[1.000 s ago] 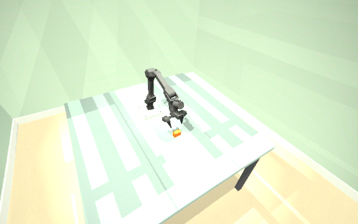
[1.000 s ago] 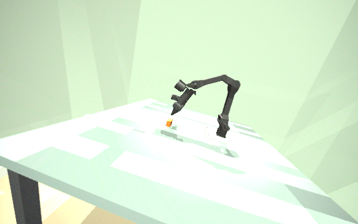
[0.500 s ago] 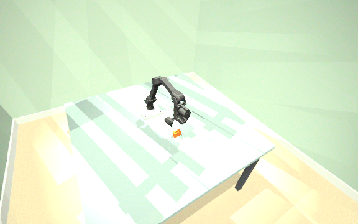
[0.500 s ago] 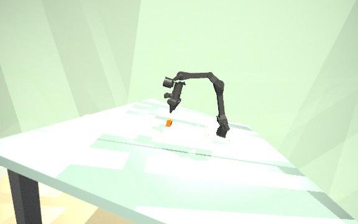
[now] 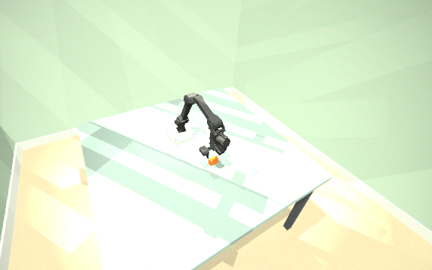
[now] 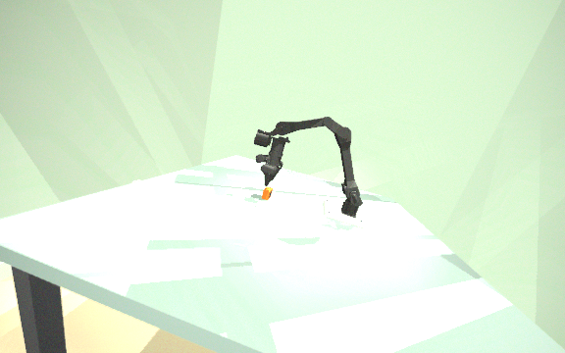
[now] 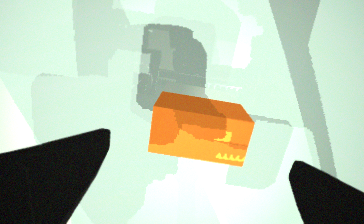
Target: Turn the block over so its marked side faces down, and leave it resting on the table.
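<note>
The orange block lies 10 mm behind my gripper tip and 50 mm below it.
</note>
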